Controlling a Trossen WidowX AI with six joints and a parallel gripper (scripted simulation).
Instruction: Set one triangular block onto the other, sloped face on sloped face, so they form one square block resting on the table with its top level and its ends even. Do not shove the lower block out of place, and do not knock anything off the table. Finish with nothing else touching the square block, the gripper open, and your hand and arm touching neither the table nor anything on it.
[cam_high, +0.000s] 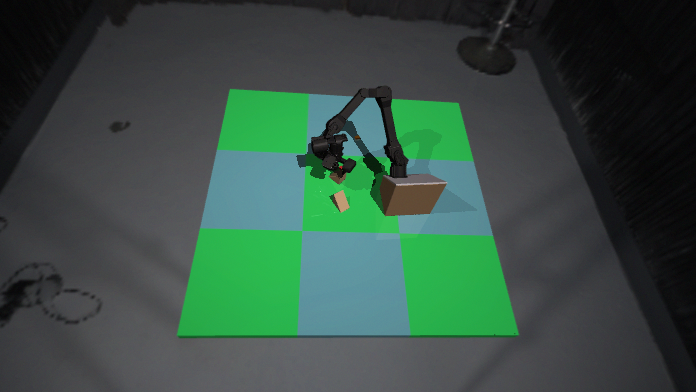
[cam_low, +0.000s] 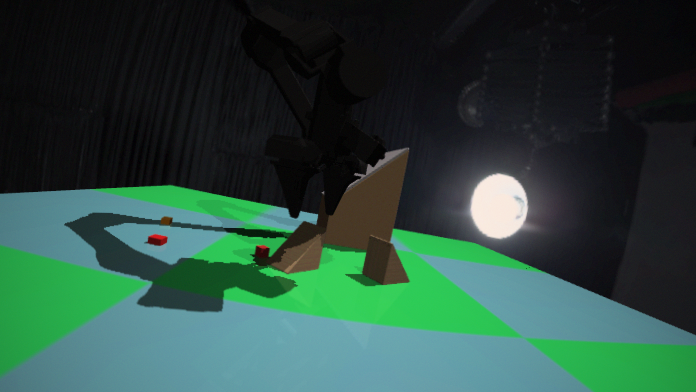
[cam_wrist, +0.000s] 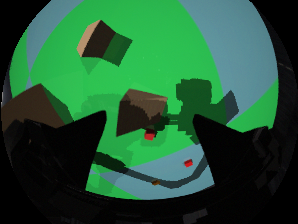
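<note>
Now: gripper tip 5 cm past the red cube, 6 cm to the left of it and 8 cm above it.
</note>
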